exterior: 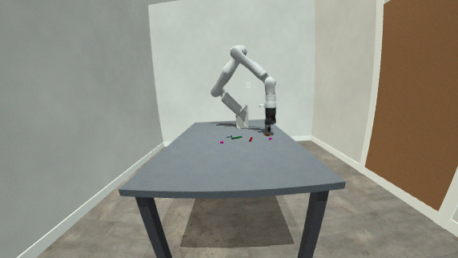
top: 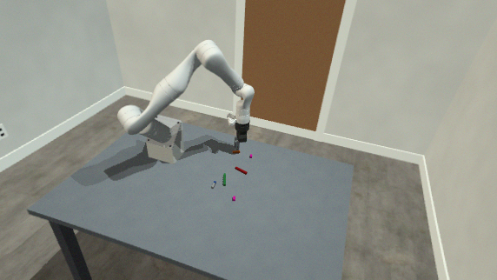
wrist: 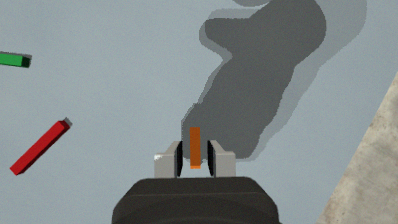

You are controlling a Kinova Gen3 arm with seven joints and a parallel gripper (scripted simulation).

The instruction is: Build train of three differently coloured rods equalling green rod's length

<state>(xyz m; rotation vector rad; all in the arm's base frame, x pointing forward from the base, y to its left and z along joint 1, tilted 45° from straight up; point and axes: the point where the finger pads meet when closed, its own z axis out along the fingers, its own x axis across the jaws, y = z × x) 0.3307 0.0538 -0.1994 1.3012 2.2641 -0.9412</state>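
The orange rod lies 40 mm below my hand. The rest, counted from my hand: red rod: 140 mm to the right, 80 mm ahead, 40 mm below; blue rod: 270 mm to the right, 40 mm below, 10 mm behind; green rod: 230 mm to the right, 40 mm below, 30 mm ahead.
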